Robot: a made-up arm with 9 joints. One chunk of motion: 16 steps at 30 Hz.
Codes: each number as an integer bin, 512 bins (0 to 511) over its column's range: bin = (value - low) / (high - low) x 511, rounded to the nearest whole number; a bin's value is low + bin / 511 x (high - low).
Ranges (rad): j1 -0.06..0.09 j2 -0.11..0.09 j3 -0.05..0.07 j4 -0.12..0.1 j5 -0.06..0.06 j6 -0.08..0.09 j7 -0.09..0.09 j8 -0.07..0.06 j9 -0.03..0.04
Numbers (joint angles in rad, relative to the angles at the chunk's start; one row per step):
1: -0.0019 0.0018 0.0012 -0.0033 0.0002 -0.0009 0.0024 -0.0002 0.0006
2: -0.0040 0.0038 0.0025 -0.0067 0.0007 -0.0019 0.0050 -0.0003 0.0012
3: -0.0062 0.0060 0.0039 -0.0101 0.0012 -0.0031 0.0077 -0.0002 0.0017
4: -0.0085 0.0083 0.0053 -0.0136 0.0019 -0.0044 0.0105 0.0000 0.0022
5: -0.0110 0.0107 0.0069 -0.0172 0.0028 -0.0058 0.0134 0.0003 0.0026
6: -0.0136 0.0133 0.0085 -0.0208 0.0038 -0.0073 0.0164 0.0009 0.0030
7: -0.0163 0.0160 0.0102 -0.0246 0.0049 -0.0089 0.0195 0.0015 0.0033
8: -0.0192 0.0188 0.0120 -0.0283 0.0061 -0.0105 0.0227 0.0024 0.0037
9: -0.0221 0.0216 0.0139 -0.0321 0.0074 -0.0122 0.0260 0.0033 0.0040
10: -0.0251 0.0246 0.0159 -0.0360 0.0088 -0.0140 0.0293 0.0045 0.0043
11: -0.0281 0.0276 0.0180 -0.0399 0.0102 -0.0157 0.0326 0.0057 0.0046
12: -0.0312 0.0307 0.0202 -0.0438 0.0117 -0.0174 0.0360 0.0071 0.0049
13: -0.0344 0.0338 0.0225 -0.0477 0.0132 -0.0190 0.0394 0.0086 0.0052
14: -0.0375 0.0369 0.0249 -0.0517 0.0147 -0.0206 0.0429 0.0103 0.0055
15: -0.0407 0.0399 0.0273 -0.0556 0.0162 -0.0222 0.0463 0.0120 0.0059
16: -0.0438 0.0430 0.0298 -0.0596 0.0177 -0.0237 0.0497 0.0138 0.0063
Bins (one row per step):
1: 198 286 218 271 256 238 262 274 223
2: 191 291 224 263 258 235 270 274 228
3: 183 296 230 255 261 231 277 274 231
4: 175 302 235 247 264 227 285 275 235
5: 167 308 242 239 267 223 294 276 238
6: 158 315 249 230 272 219 302 279 241
7: 149 322 256 222 276 214 311 281 243
8: 139 329 264 213 281 209 320 285 246
9: 129 336 272 204 287 204 329 288 248
10: 119 344 281 195 293 198 339 293 250
11: 109 352 290 186 299 193 348 298 253
12: 98 359 299 177 305 188 358 303 255
13: 87 367 309 168 312 183 367 309 257
14: 77 375 319 159 318 179 377 316 259
15: 66 383 329 150 324 174 387 322 262
16: 55 391 340 140 331 169 397 329 265

